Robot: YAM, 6 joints.
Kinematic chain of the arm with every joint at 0, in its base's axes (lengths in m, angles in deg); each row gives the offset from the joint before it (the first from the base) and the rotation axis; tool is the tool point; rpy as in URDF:
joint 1: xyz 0 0 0.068 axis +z
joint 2: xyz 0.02 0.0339 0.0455 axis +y
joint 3: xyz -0.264 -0.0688 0 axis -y
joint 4: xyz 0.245 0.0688 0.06 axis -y
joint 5: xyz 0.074 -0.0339 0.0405 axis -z
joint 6: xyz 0.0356 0 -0.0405 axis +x
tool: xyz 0 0 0 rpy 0 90 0
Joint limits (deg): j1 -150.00..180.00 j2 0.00..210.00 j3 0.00..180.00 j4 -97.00..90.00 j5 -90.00..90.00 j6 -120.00..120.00
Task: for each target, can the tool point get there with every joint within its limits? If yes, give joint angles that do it. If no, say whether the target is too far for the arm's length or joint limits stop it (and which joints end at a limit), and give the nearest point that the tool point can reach.
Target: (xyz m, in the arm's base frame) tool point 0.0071 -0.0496 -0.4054
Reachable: no: joint limits stop it (at a limit: joint 2) | nearest point 0.0118 -0.0826 -0.3404 | short by 0.073 m
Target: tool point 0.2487 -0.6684 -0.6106
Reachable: no: too far | nearest point 0.1646 -0.4424 -0.3032 | short by 0.391 m
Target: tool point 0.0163 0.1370 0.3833
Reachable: yes | joints 82.19 53.88 74.85 -73.75 -4.02 -62.47
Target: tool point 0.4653 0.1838 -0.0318
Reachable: yes | joints 24.19 160.95 88.29 63.84 40.31 -76.74
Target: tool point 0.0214 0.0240 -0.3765
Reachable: no: joint limits stop it (at a limit: joint 2) | nearest point 0.0409 0.0458 -0.3281 | short by 0.057 m
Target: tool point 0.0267 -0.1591 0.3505
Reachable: yes | joints -79.16 39.26 28.59 41.63 5.93 26.88
